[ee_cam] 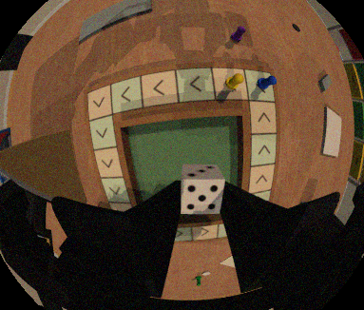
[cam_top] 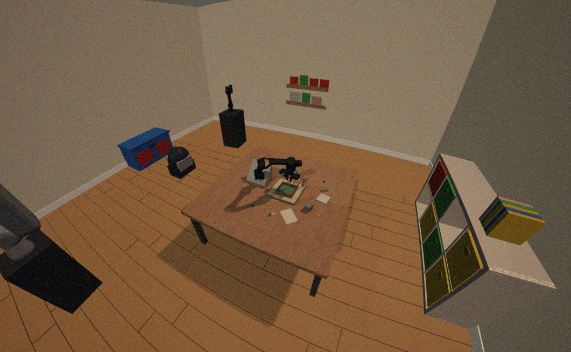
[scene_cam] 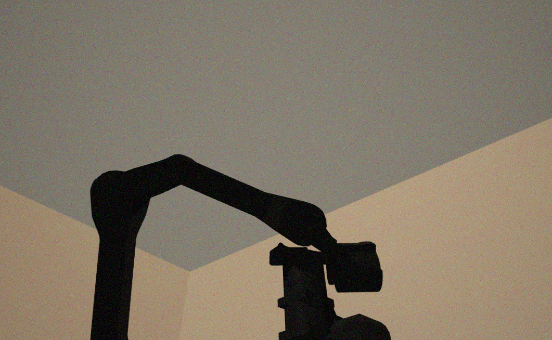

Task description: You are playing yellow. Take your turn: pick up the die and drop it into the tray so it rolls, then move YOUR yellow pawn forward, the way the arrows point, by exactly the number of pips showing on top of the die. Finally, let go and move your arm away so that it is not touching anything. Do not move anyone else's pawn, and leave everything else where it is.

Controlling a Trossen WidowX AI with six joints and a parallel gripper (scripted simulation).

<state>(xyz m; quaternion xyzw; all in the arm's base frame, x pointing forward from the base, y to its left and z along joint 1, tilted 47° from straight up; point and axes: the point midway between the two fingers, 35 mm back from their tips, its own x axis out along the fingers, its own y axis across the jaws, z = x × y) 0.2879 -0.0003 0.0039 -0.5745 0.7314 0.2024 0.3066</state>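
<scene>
Right now the yellow pawn is 6 cm ahead of my gripper tip, 8 cm to the left of it and 7 cm below it. Round my gripper tip: white die: right at my gripper tip; then blue pawn: 11 cm ahead, 8 cm to the left, 7 cm below; then green tray: 2 cm behind, 2 cm to the right, 9 cm below.
</scene>
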